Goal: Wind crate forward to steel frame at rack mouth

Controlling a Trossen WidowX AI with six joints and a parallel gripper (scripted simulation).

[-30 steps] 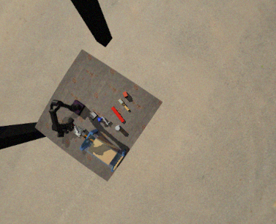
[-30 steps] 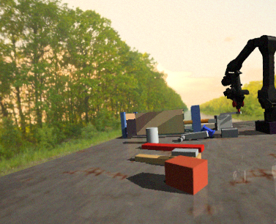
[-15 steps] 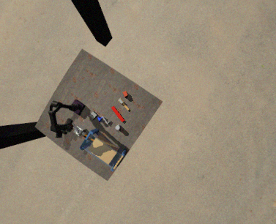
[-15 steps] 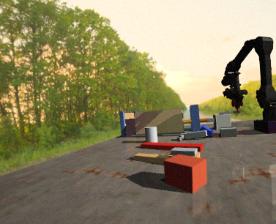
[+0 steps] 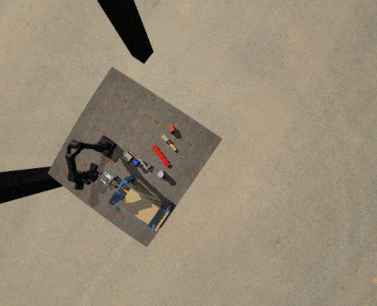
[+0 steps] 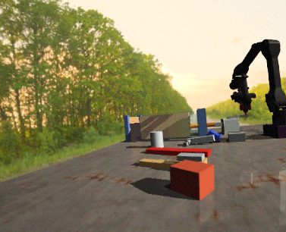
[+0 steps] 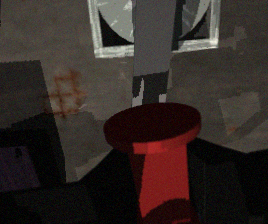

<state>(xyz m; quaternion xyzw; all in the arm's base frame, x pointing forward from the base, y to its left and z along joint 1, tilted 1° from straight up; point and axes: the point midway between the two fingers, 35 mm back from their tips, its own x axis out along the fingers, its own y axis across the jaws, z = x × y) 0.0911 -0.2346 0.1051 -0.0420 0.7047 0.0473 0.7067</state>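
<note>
The winch handle with red grip lies 4 cm ahead of my gripper tip and 1 cm below it. Also, from my gripper tip: dark block 26 cm to the left, 12 cm ahead, 10 cm below; red knob 2 cm above; winch 8 cm below, 8 cm ahead, 2 cm to the right.
</note>
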